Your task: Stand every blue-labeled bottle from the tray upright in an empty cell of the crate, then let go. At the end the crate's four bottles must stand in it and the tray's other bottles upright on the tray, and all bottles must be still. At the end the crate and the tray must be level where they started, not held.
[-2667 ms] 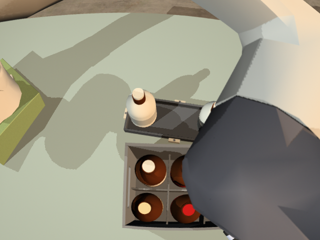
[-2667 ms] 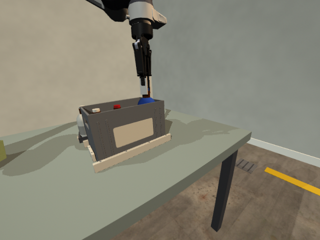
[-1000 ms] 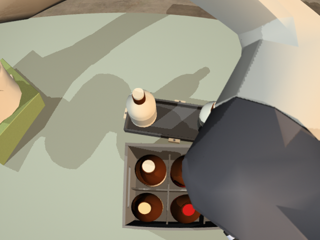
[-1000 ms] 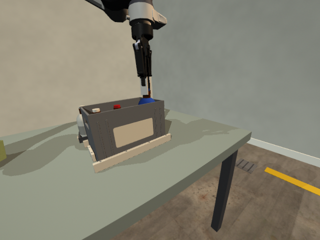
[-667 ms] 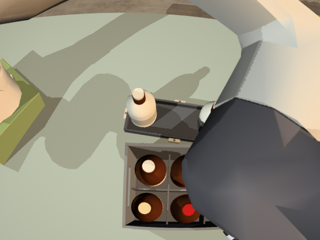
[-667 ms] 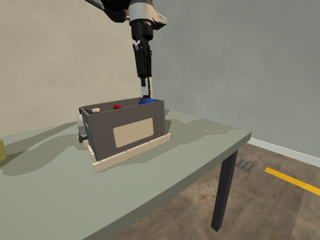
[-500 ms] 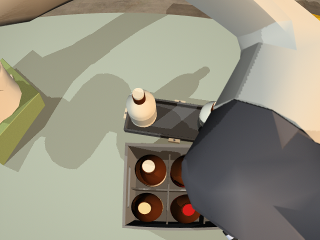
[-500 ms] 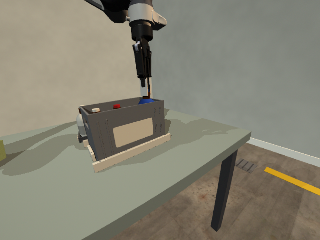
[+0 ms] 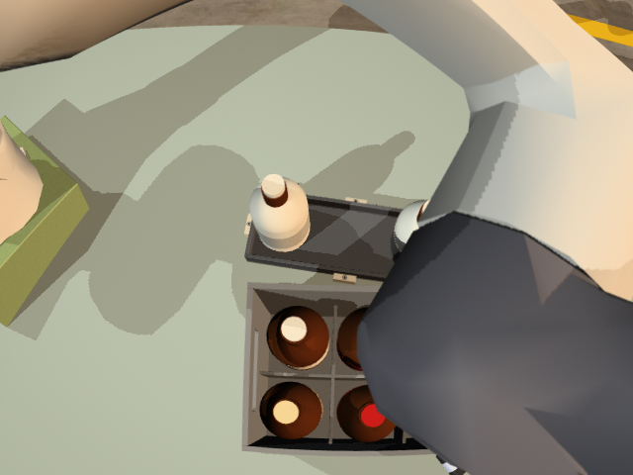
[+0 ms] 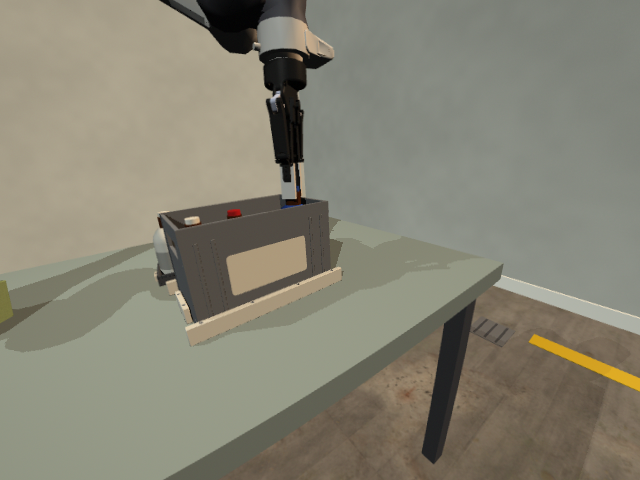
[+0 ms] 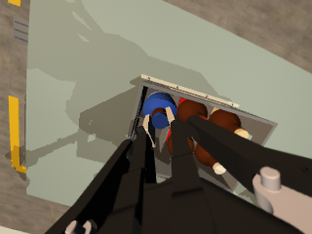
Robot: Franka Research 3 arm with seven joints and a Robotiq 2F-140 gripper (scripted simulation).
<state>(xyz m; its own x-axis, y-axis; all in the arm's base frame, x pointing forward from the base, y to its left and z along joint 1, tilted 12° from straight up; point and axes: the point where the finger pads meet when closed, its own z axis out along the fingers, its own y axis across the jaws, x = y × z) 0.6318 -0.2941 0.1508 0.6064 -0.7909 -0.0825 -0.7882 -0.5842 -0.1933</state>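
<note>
The blue-labeled bottle is 9 cm below my hand. Also, from my hand: grey crate 9 cm behind, 4 cm to the left, 13 cm below; then cream-labeled bottle 21 cm behind, 25 cm to the left, 13 cm below; then dark tray 11 cm behind, 24 cm to the left, 20 cm below.
</note>
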